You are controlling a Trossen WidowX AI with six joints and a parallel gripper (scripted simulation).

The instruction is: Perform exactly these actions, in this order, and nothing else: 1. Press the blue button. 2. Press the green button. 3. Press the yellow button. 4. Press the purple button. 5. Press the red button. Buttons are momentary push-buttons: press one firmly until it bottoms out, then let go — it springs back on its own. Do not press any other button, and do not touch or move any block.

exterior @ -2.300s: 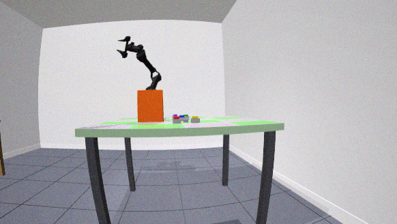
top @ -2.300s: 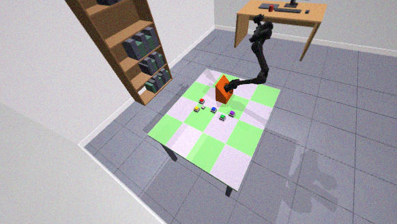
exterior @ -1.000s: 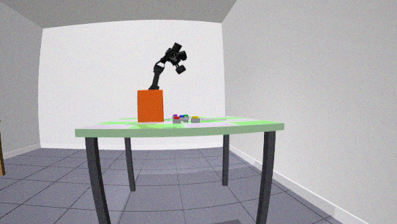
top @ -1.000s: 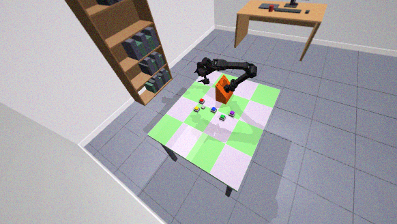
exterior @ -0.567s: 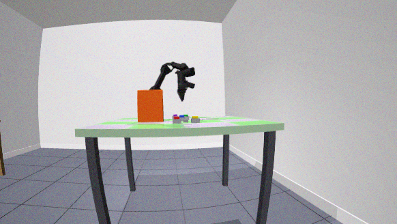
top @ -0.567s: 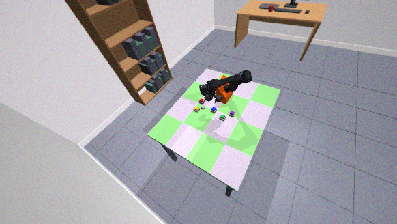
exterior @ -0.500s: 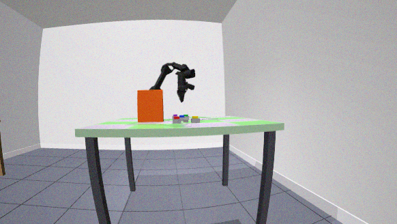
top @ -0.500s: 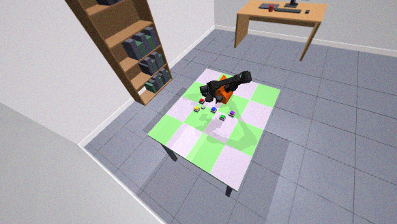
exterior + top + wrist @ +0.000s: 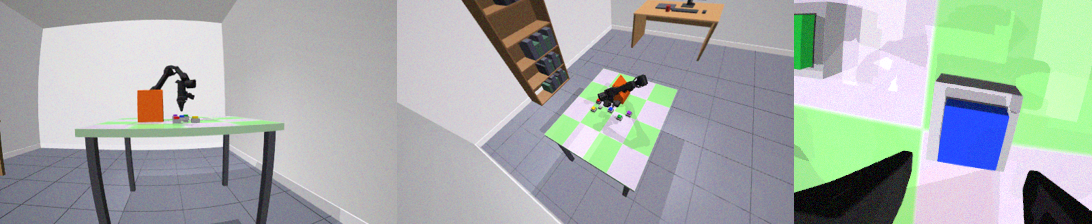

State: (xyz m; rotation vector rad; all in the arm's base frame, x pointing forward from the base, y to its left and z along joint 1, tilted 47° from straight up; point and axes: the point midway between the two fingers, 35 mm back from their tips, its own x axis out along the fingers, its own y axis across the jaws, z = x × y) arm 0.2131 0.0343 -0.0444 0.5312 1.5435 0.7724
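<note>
The blue button is 3 cm below my gripper tip. The rest, counted from my gripper tip: small grey block 11 cm to the right, 6 cm below, 3 cm ahead; then yellow button 15 cm to the right, 9 cm ahead, 3 cm below; then green button 12 cm to the left, 3 cm below, 3 cm ahead.
</note>
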